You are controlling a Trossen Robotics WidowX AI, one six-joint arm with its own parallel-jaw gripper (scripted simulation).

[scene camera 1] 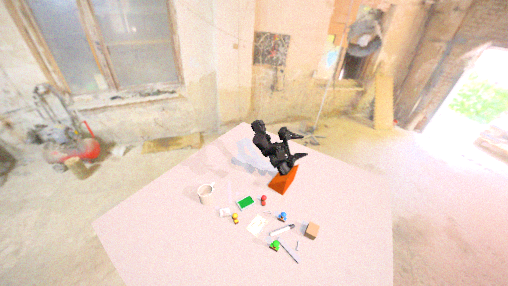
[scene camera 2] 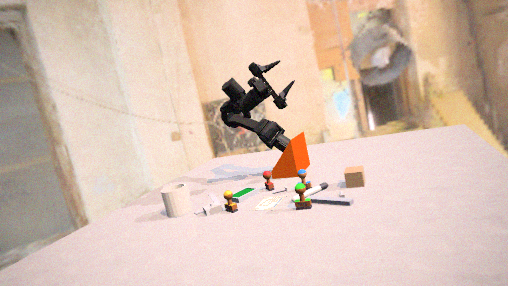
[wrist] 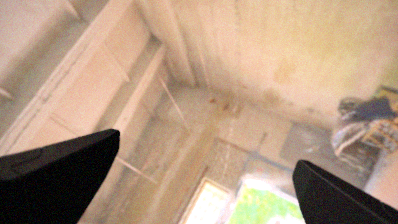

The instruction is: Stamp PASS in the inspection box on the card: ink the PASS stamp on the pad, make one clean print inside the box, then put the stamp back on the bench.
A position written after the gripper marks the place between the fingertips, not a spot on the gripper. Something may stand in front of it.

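Note:
The gripper (scene camera 2: pixel 287 70), also visible in the wrist view (wrist: pixel 208 154), is open and holds nothing. A beige mug (scene camera 2: pixel 176 200) is in the scene as well; in the wrist view the mug is out of frame.

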